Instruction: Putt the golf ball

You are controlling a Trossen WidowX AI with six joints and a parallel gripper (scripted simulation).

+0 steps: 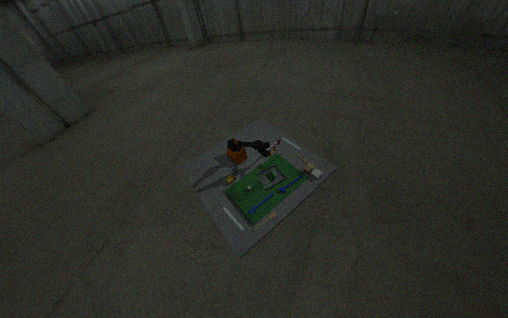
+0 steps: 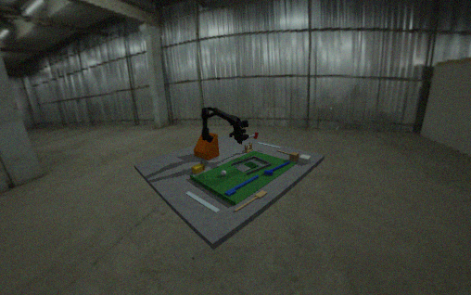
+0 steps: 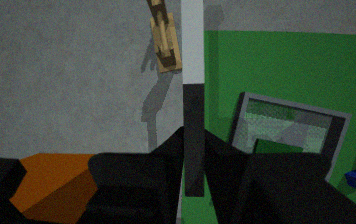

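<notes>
Right now my gripper tip is 5 cm past the yellow block, 43 cm to the left of it and 11 cm above it. Round my gripper tip: green mat: 24 cm ahead, 17 cm to the right, 13 cm below; white golf ball: 17 cm ahead, 34 cm to the right, 10 cm below.
</notes>
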